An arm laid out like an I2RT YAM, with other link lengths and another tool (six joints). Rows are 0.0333 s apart.
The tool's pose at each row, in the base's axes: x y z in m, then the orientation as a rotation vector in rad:
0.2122, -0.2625, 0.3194, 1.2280, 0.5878, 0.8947
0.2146, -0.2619, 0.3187, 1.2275, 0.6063, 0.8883
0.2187, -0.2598, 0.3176, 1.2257, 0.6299, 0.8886
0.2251, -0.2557, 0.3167, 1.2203, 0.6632, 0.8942
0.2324, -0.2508, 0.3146, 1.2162, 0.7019, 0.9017
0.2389, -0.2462, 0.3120, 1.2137, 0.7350, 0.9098
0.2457, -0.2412, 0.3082, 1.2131, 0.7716, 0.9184
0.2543, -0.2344, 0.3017, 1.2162, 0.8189, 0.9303
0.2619, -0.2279, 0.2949, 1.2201, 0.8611, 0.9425
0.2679, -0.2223, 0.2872, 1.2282, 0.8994, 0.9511
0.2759, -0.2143, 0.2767, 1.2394, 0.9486, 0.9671
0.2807, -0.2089, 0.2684, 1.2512, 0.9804, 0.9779
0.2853, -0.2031, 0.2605, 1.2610, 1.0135, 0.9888
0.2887, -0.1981, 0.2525, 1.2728, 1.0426, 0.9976
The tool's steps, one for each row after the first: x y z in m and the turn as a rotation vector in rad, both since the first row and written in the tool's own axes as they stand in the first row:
0.0018, -0.0013, 0.0014, 0.0086, 0.0088, -0.0125
0.0056, -0.0032, 0.0033, 0.0181, 0.0251, -0.0226
0.0125, -0.0054, 0.0059, 0.0289, 0.0518, -0.0341
0.0204, -0.0089, 0.0085, 0.0434, 0.0827, -0.0455
0.0276, -0.0128, 0.0105, 0.0566, 0.1099, -0.0535
0.0351, -0.0178, 0.0123, 0.0732, 0.1392, -0.0615
0.0450, -0.0258, 0.0137, 0.0981, 0.1764, -0.0694
0.0540, -0.0338, 0.0145, 0.1213, 0.2100, -0.0745
0.0613, -0.0423, 0.0142, 0.1463, 0.2380, -0.0788
0.0716, -0.0538, 0.0135, 0.1790, 0.2762, -0.0800
0.0780, -0.0627, 0.0123, 0.2038, 0.2998, -0.0784
0.0848, -0.0710, 0.0107, 0.2278, 0.3248, -0.0778
0.0902, -0.0792, 0.0087, 0.2515, 0.3455, -0.0764

